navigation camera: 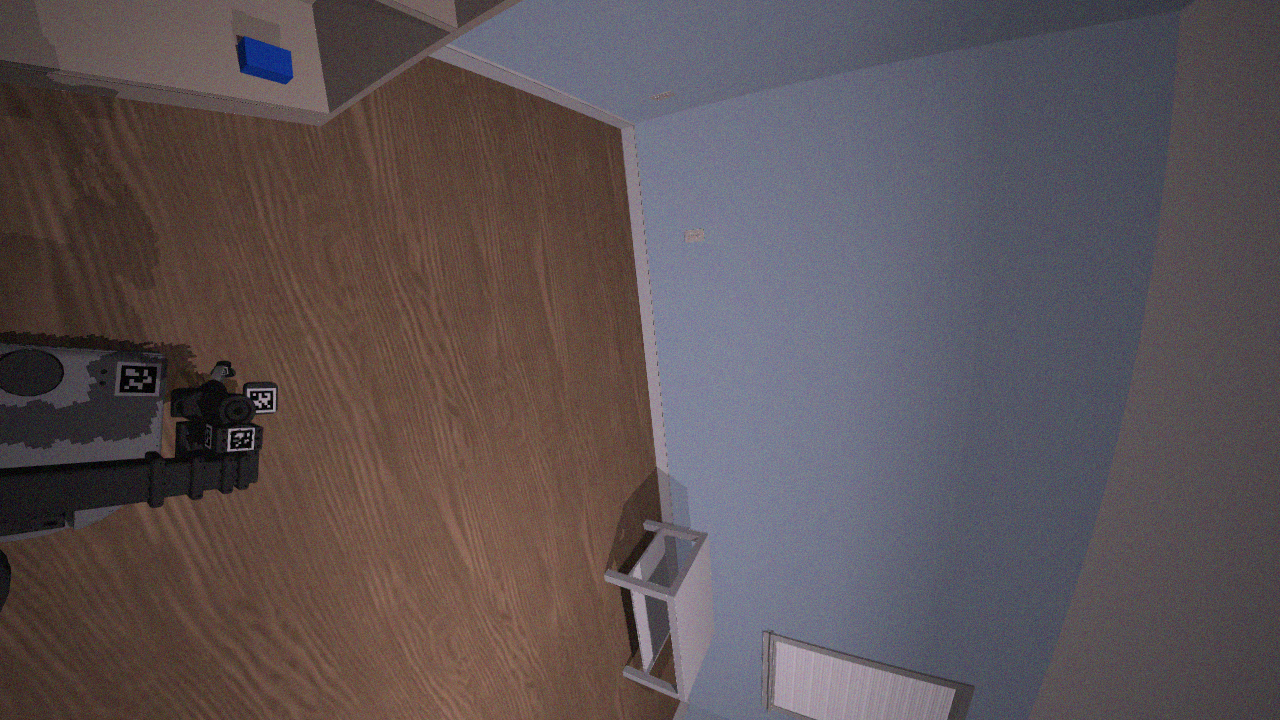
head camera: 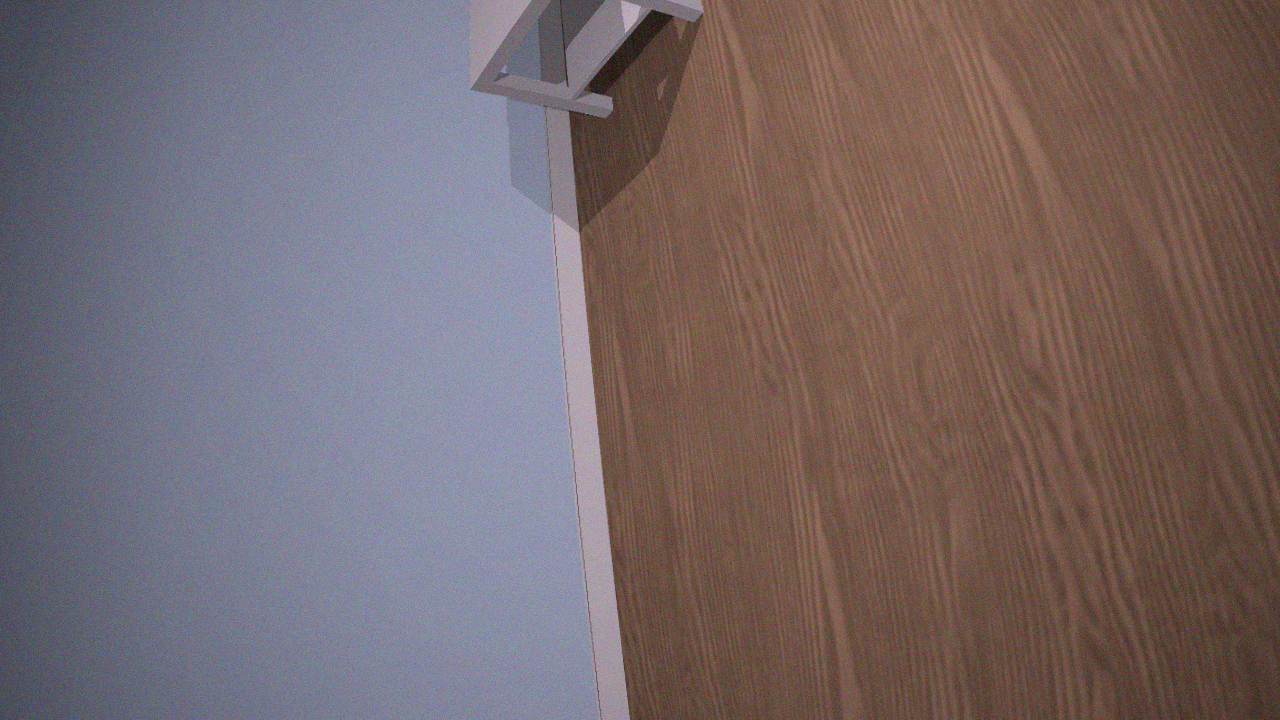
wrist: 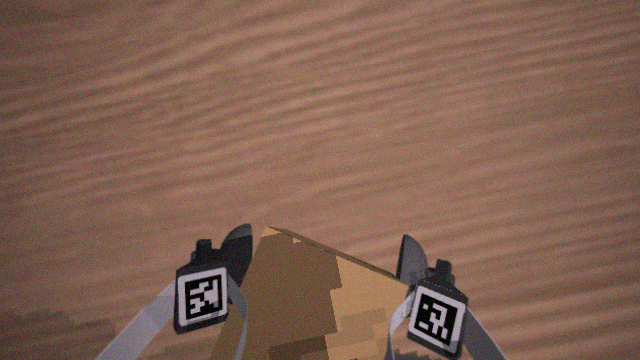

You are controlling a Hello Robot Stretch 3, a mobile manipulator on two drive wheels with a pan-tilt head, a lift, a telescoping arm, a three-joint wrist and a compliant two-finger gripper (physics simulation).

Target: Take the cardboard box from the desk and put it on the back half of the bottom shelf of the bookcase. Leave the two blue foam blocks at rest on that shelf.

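Where they show: robot's base, origin of its link: (navigation camera: 32, 370).
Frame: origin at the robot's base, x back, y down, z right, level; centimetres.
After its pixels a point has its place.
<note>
The tan cardboard box (wrist: 305, 300) is between the two fingers in the wrist view, set at a slant, with wooden floor beyond it. My gripper (wrist: 319, 255) @(x 1.9, y -19.0, z 25.5 cm) is shut on the box. In the navigation view the wrist and gripper parts are at the left, beside the robot's base, over the floor; the box is hidden there. One blue foam block (navigation camera: 265, 60) @(x -69.8, y -14.5, z 24.6 cm) rests on the bottom shelf of the bookcase (navigation camera: 384, 67) @(x -69.1, y -36.7, z 40.1 cm), at the top left of the navigation view. The other blue block and the desk do not show.
A small white table (navigation camera: 693, 608) @(x 131.1, y -45.1, z 234.2 cm) (head camera: 547, 100) @(x 90.7, y -21.1, z 251.1 cm) stands by the blue wall. The arm (navigation camera: 80, 490) @(x 10.4, y -54.3, z 4.9 cm) and the robot's base (navigation camera: 80, 429) @(x 8.9, y -16.0, z 6.2 cm) are at the left of the navigation view. A white-slatted panel (navigation camera: 859, 680) @(x 197.5, y -144.1, z 316.4 cm) is at the wall, bottom right.
</note>
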